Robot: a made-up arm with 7 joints.
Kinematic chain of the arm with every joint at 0, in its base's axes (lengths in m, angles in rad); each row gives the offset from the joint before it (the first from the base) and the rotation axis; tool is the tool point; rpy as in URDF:
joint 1: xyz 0 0 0.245 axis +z
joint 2: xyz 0 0 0 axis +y
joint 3: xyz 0 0 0.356 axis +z
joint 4: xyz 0.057 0 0 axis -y
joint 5: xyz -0.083 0 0.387 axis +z
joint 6: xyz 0 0 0 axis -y
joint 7: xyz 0.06 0 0 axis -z
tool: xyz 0 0 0 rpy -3.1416 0 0
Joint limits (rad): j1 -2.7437..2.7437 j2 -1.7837..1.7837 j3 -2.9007..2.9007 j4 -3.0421..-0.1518 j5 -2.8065..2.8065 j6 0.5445..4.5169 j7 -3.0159..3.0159
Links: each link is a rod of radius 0.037 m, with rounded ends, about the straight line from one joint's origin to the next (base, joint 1, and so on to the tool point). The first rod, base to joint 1, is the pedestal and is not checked.
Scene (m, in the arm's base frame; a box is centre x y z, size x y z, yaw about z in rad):
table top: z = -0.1
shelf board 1: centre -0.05 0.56 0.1 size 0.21 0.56 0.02 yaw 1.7
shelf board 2: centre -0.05 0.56 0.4 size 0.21 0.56 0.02 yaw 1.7
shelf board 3: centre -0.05 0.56 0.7 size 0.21 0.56 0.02 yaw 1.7
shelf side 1: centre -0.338 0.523 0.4 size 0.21 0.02 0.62 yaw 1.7
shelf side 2: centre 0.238 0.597 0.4 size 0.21 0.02 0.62 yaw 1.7
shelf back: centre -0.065 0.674 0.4 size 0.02 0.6 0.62 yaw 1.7
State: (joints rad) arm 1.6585 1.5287 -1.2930 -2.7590 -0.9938 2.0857 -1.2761
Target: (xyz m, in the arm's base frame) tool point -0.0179 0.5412 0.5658
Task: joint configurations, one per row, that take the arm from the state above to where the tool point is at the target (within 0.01 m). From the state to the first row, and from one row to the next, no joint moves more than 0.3 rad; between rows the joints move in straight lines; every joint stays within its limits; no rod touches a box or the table.
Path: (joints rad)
1: 1.8216 1.5511 -1.5363 -2.6876 -0.9896 2.1100 -1.3024
2: 1.9846 1.5736 -1.7796 -2.6162 -0.9853 2.1343 -1.3288
3: 2.1477 1.5960 -2.0228 -2.5448 -0.9811 2.1587 -1.3551
4: 2.2761 1.5339 -2.0699 -2.2840 -0.9570 2.1320 -1.3288
5: 2.4045 1.4719 -2.1169 -2.0232 -0.9330 2.1052 -1.3024
6: 2.5329 1.4098 -2.1640 -1.7624 -0.9089 2.0785 -1.2761

